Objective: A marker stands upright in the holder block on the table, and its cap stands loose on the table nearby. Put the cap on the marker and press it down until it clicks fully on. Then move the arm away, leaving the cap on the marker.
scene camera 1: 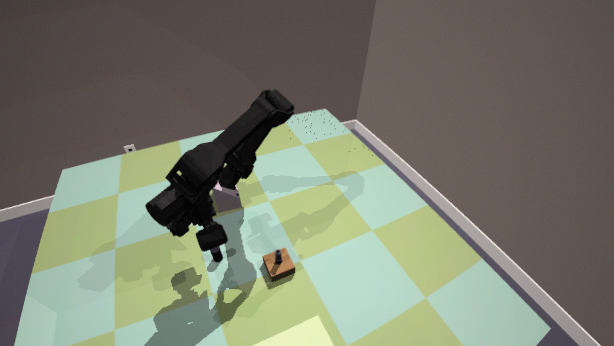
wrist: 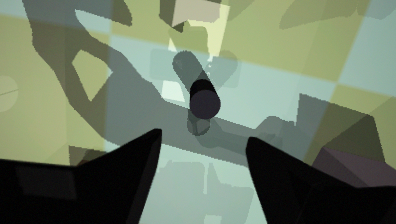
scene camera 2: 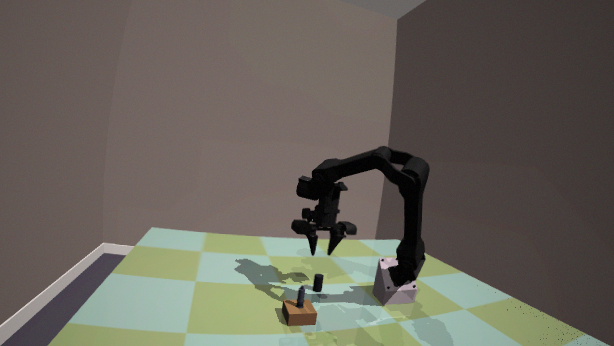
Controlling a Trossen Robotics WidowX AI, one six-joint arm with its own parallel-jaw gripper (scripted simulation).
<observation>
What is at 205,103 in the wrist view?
A marker cap.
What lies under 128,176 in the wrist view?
The gripper.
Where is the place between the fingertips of the gripper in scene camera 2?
320,255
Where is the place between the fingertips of the gripper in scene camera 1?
210,236
</observation>
